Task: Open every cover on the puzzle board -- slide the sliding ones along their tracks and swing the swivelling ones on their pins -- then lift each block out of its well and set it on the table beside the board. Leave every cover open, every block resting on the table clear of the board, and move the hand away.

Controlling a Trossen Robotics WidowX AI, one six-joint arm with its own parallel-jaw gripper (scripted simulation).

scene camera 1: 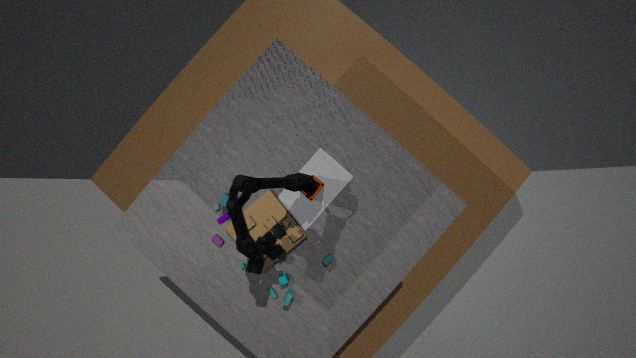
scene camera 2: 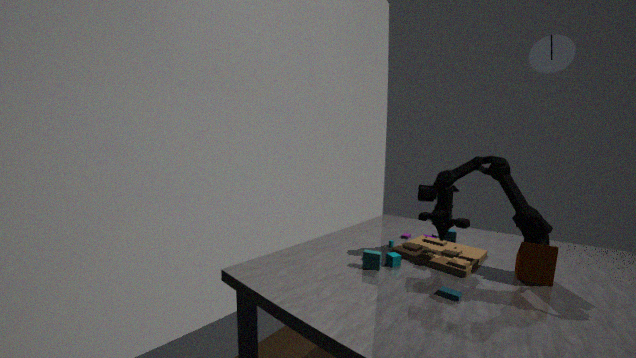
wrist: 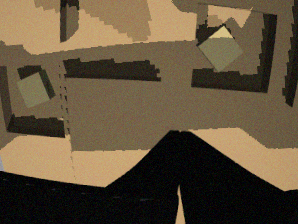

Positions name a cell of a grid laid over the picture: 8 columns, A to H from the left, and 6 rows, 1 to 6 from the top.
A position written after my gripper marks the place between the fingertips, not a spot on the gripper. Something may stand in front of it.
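There's a tan puzzle board (scene camera 2: F5) that I can see, and I get the board in scene camera 1 (scene camera 1: D4) and in the wrist view (wrist: G3) too. As for my gripper (scene camera 2: F5), which you'd also find in the wrist view (wrist: E4), it's shut and it's holding nothing.
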